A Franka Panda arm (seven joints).
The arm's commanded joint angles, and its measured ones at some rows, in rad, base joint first. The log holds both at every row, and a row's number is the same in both.
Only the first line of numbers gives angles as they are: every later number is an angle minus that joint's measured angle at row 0.
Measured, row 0:
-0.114, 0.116, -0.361, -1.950, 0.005, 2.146, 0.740
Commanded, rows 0 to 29:
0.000, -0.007, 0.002, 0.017, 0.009, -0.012, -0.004
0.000, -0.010, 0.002, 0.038, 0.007, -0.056, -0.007
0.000, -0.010, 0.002, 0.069, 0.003, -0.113, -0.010
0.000, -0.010, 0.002, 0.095, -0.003, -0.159, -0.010
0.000, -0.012, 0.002, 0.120, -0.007, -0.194, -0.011
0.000, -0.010, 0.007, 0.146, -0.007, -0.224, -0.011
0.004, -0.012, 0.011, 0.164, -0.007, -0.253, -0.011
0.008, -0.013, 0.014, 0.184, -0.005, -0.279, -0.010
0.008, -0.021, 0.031, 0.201, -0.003, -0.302, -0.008
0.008, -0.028, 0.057, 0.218, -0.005, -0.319, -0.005
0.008, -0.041, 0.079, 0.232, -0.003, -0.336, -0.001
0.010, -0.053, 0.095, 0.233, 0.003, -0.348, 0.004
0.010, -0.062, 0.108, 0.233, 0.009, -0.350, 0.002
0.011, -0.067, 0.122, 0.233, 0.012, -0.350, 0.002
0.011, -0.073, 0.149, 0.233, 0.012, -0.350, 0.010
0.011, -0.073, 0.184, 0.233, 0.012, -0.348, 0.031
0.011, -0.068, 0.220, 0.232, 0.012, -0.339, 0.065
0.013, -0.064, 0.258, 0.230, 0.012, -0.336, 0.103
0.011, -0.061, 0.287, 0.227, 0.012, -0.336, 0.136
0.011, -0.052, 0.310, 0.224, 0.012, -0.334, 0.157
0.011, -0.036, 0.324, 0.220, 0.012, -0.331, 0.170
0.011, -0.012, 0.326, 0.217, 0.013, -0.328, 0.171
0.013, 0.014, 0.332, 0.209, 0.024, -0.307, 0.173
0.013, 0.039, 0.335, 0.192, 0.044, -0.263, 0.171
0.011, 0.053, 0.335, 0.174, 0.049, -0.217, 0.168
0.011, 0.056, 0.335, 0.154, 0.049, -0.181, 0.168
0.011, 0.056, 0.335, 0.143, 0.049, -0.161, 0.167
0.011, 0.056, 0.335, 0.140, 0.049, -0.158, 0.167
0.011, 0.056, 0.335, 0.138, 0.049, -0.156, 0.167
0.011, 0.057, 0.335, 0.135, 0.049, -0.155, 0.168
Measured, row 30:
0.020, 0.078, 0.327, 0.152, 0.033, -0.168, 0.168
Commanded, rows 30 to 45:
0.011, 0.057, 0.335, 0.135, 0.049, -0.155, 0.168
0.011, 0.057, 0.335, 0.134, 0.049, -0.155, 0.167
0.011, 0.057, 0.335, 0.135, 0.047, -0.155, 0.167
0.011, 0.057, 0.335, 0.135, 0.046, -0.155, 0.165
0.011, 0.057, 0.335, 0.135, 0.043, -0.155, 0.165
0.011, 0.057, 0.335, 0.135, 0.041, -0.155, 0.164
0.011, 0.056, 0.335, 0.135, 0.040, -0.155, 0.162
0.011, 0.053, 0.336, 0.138, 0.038, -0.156, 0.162
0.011, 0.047, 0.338, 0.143, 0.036, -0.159, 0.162
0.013, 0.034, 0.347, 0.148, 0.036, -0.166, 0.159
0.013, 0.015, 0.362, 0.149, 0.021, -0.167, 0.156
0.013, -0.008, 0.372, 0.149, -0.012, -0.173, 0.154
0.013, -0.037, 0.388, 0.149, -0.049, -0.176, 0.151
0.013, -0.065, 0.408, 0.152, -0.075, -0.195, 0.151
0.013, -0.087, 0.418, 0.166, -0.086, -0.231, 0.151
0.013, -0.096, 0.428, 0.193, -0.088, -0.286, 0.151
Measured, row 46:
0.021, -0.024, 0.387, 0.165, -0.049, -0.182, 0.157
